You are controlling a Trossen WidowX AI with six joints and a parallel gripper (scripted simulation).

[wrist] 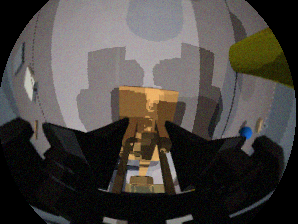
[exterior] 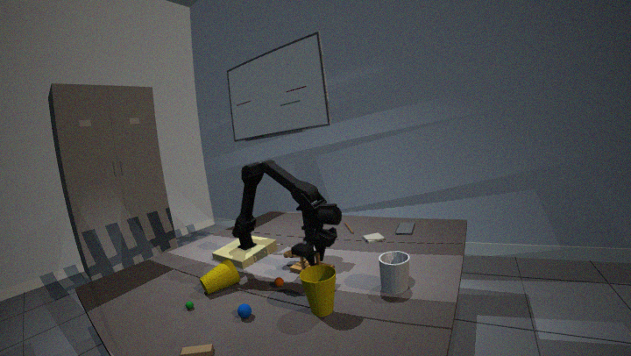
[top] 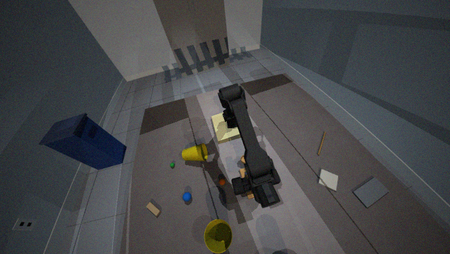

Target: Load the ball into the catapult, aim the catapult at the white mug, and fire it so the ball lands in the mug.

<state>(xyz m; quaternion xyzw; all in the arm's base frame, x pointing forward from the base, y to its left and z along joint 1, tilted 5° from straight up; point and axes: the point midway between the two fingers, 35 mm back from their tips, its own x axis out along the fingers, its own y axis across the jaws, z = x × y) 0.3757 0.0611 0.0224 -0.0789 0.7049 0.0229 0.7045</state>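
Now: the orange ball 40 mm behind my gripper tip, 150 mm to the right of it and 20 mm below it. Round my gripper tip: blue ball: 10 mm ahead, 320 mm to the right, 10 mm below; then white mug: 280 mm ahead, 50 mm to the left; then wooden catapult: 70 mm behind, 10 mm to the left, 20 mm above.
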